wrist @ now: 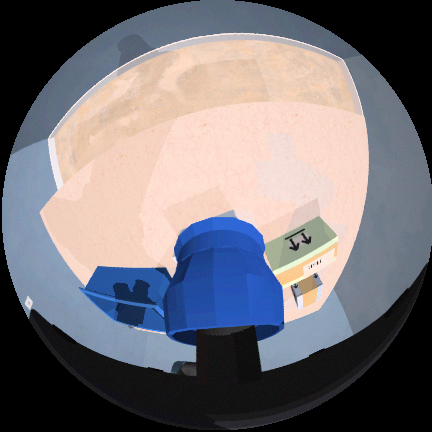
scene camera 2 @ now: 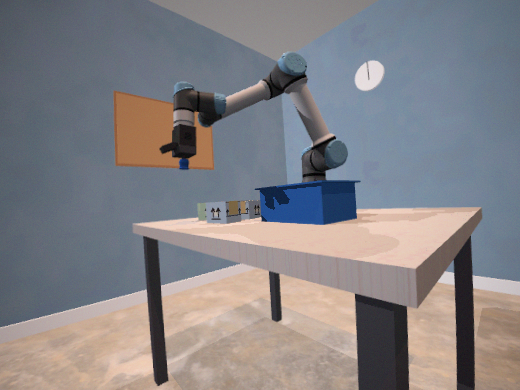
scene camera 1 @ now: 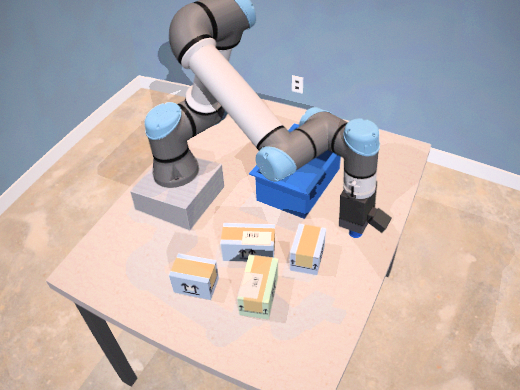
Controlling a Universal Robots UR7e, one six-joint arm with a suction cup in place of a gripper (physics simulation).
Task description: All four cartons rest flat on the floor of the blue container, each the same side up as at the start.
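Pixels of known places: end effector, tool point: (wrist: 219, 255) (scene camera 2: 184, 168) (scene camera 1: 355, 232); arm's base, origin of the base link: (scene camera 1: 176, 172).
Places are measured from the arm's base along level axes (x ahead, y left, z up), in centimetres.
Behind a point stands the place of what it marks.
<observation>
Four taped cartons stand on the table, arrows pointing up. In scene camera 1, a pale blue one with a label (scene camera 1: 247, 243) @(x 35.1, y -13.7, z -1.3 cm) is nearest the container, another (scene camera 1: 308, 248) @(x 50.8, y -7.7, z -0.9 cm) (scene camera 2: 216, 212) @(x 53.2, y -3.5, z -4.9 cm) is right, a third (scene camera 1: 194, 277) @(x 29.2, y -30.9, z -1.0 cm) (wrist: 307, 291) @(x 31.8, y -26.2, z -1.2 cm) left, and a green one (scene camera 1: 257, 287) @(x 45.2, y -25.5, z -1.0 cm) (scene camera 2: 201, 211) @(x 49.2, y -26.2, z -4.9 cm) (wrist: 302, 250) @(x 47.4, y -21.0, z -2.3 cm) in front. The blue container (scene camera 1: 280, 197) @(x 33.2, y 8.7, z -3.6 cm) (scene camera 2: 292, 206) @(x 41.8, y 24.7, z -3.8 cm) (wrist: 127, 277) @(x 41.8, y 19.3, z -5.0 cm) stands behind them; the arm hides most of its inside. My gripper, a blue suction cup (scene camera 1: 355, 234) (scene camera 2: 184, 165) (wrist: 220, 232), is open and bare, well above carton height. It hides most of a carton in the wrist view.
The arm's grey base block (scene camera 1: 170, 200) @(x 6.7, y -11.5, z 0.3 cm) stands left of the container on the table (scene camera 1: 120, 260) @(x 1.4, y -33.0, z -9.0 cm) (scene camera 2: 300, 245) @(x 65.6, y 49.2, z -9.0 cm) (wrist: 215, 150) @(x 65.4, y -7.8, z -9.0 cm). The forearm reaches over the container. A camera block (scene camera 1: 379, 220) @(x 69.0, y -8.9, z 20.2 cm) (scene camera 2: 168, 148) @(x 69.2, y -5.5, z 18.3 cm) juts from the tool's side. The table's right edge is near the tool in scene camera 1.
</observation>
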